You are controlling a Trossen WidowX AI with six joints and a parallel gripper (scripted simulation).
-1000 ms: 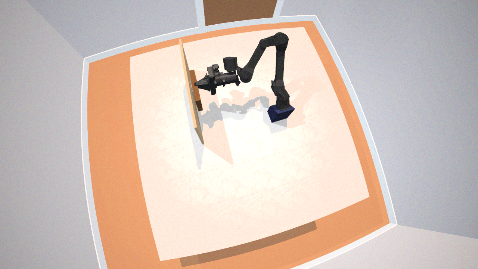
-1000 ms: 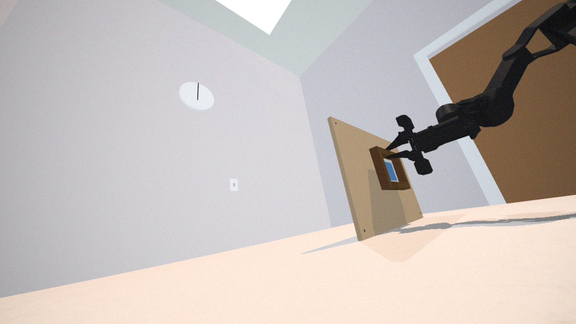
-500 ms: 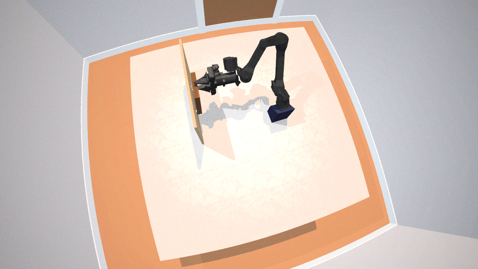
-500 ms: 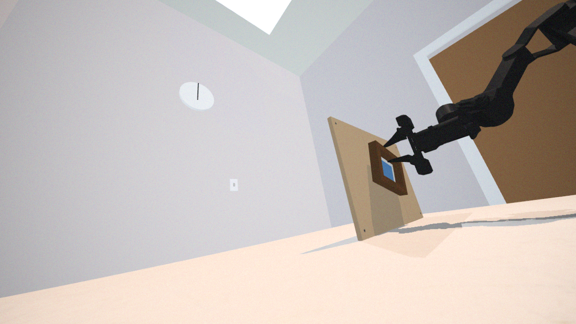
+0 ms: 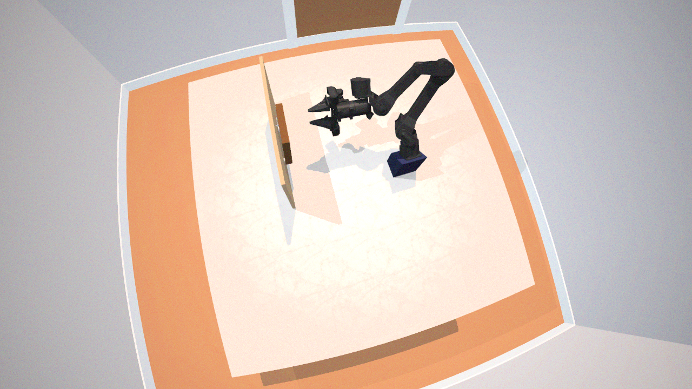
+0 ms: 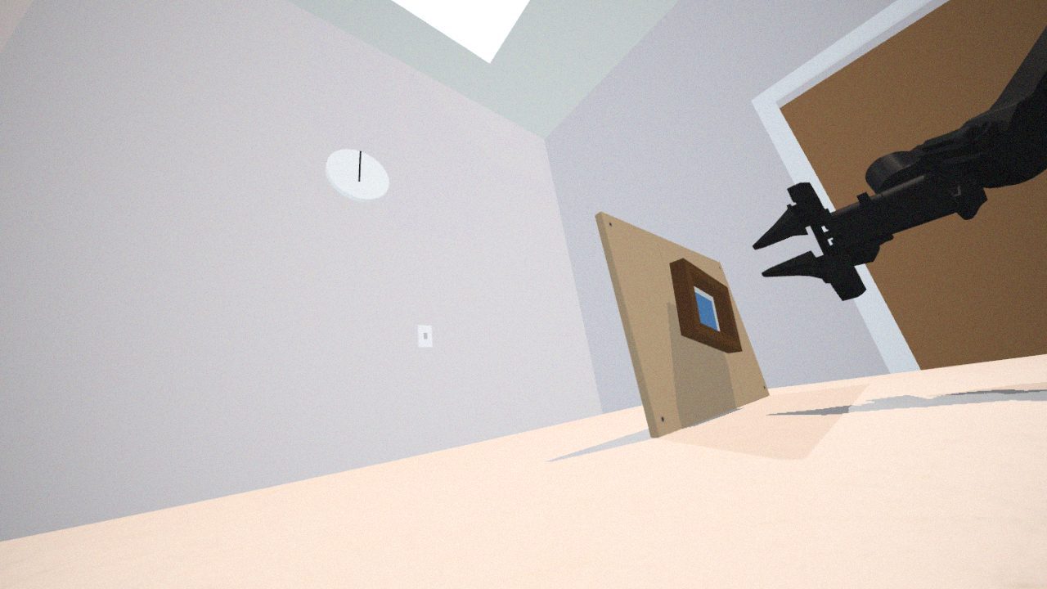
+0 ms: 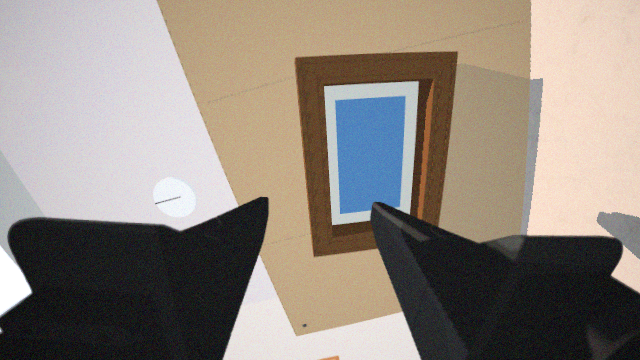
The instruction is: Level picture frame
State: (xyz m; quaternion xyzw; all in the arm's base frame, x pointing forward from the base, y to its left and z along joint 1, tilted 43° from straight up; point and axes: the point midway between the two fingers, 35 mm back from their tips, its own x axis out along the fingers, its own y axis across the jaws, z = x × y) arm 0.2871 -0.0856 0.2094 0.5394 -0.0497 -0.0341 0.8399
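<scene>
My gripper tip is now 10 cm short of the brown wooden picture frame and 5 cm above it. The rest, counted from my gripper tip: tan wall board: 11 cm ahead, 7 cm below, 1 cm to the right.
</scene>
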